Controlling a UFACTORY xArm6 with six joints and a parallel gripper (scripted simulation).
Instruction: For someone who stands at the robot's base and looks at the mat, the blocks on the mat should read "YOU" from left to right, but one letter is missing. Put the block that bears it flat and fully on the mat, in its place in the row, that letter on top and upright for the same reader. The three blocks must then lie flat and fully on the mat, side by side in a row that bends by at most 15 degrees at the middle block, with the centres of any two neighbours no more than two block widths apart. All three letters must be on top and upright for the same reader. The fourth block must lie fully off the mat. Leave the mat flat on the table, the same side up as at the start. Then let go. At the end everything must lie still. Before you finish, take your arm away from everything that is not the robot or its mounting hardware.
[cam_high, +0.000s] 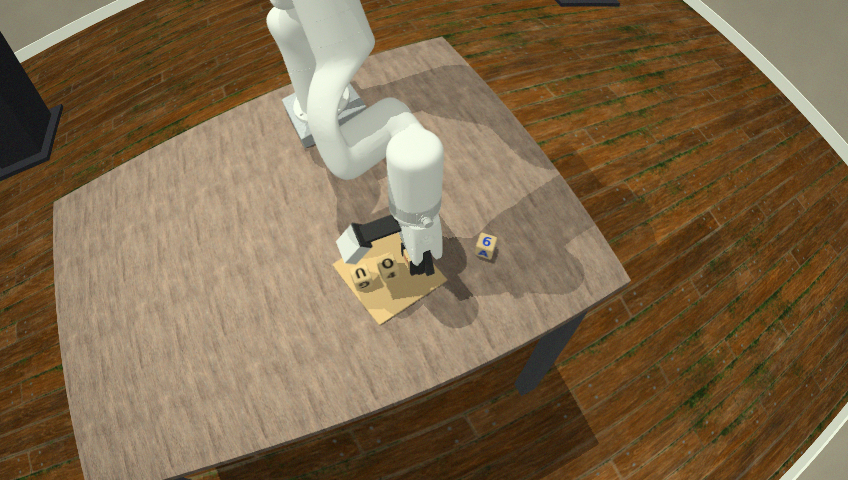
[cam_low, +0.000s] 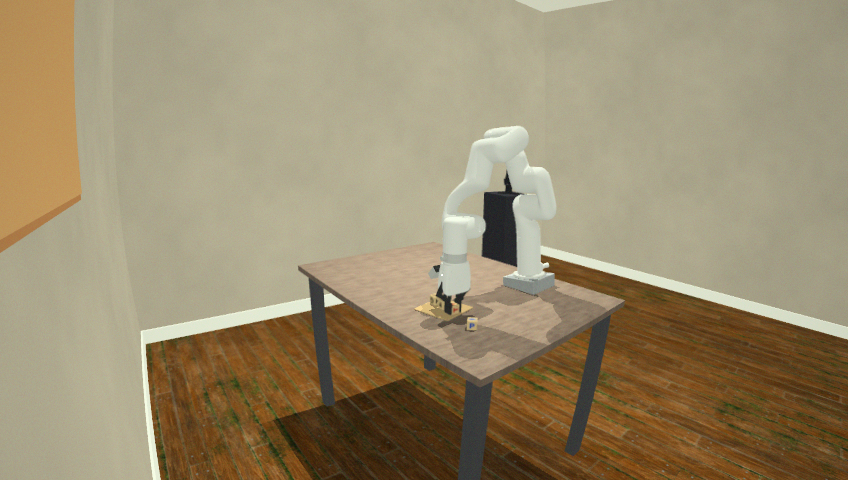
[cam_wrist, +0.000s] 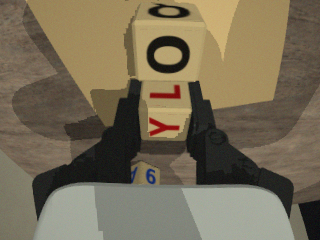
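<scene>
The letter block is 10 mm below my hand. From my hand the other things lie so: tan mat: 50 mm to the right, 20 mm below.
</scene>
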